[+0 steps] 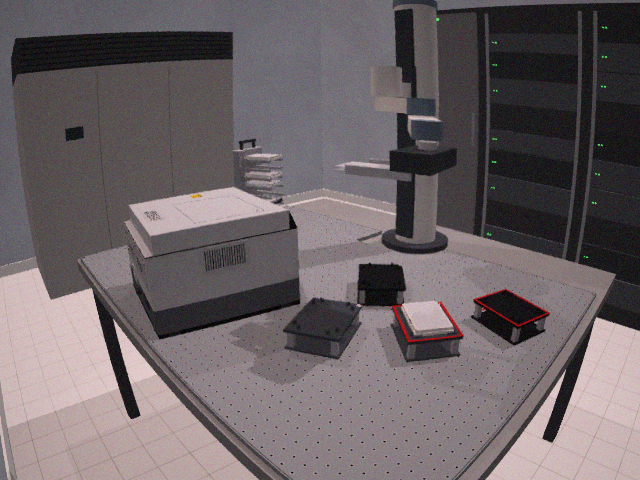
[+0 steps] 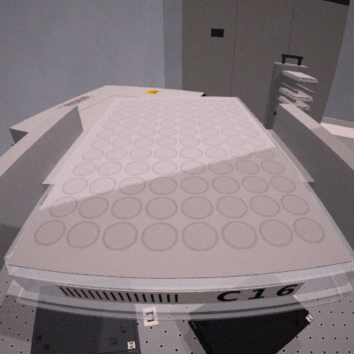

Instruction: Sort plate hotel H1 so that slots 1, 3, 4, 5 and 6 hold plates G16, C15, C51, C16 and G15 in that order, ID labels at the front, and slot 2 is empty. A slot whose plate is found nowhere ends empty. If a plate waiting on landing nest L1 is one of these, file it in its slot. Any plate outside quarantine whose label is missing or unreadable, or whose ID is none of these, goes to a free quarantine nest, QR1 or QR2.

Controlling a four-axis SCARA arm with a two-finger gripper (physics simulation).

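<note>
My gripper [image 1: 354,165] [image 2: 177,118] is shut on plate C16 [image 2: 190,200], a white plate with a clear rim, held level and high above the table; its front label reads C16. Hotel H1 [image 1: 239,170] [image 2: 275,95], a grey tower with a black handle, stands at the back left, apart from the gripper, with several white plates stacked in it; their labels are unreadable. A dark grey nest [image 1: 323,320] [image 2: 82,330] is bare on top, near a tag reading L1 [image 2: 150,316]. A red-rimmed nest [image 1: 434,350] bears a white plate [image 1: 428,317]; another red-rimmed nest [image 1: 511,307] is bare.
A large grey lidded device [image 1: 217,258] [image 2: 60,112] stands at the left of the perforated table [image 1: 330,413]. A black nest [image 1: 381,279] [image 2: 250,330] stands behind the dark grey one. The arm's column [image 1: 424,206] rises at the back. Cabinets and dark racks stand behind.
</note>
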